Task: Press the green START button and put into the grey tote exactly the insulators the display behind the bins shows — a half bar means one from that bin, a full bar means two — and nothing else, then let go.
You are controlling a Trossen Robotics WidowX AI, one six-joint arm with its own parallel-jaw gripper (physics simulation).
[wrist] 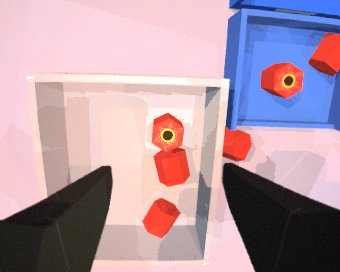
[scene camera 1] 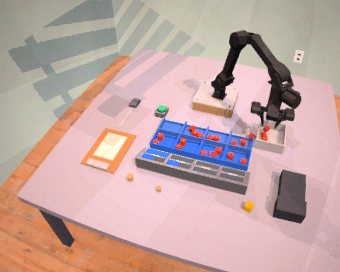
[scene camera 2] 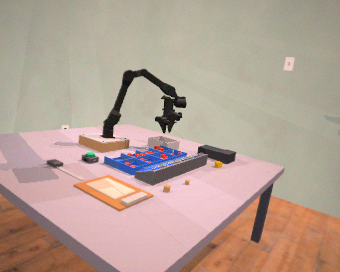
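Observation:
The grey tote (scene camera 1: 270, 145) (wrist: 125, 79) holds three red insulators (wrist: 167, 135) (wrist: 172, 167) (wrist: 161, 218), two of them touching. Another red insulator (scene camera 1: 251, 136) (wrist: 237, 144) lies on the table outside the tote, between its wall and the blue bins (scene camera 1: 192, 148) (scene camera 2: 120, 162) (wrist: 255, 45). My gripper (scene camera 1: 270, 125) (scene camera 2: 166, 131) (wrist: 168, 173) is open and empty above the tote. Red insulators are spread through the bins. The display (scene camera 1: 195, 176) (scene camera 2: 172, 172) has a long blue bar in its leftmost window and a shorter one in the second. The green START button (scene camera 1: 162, 108) (scene camera 2: 90, 154) stands left of the bins.
A black block (scene camera 1: 290, 197) (scene camera 2: 216, 153) and a yellow cube (scene camera 1: 249, 206) (scene camera 2: 218, 164) are at the right. Small orange cubes (scene camera 1: 130, 177) (scene camera 2: 167, 188) lie before the display. An orange clipboard (scene camera 1: 128, 145) (scene camera 2: 82, 185) and a dark grey object (scene camera 1: 134, 102) (scene camera 2: 55, 163) lie left.

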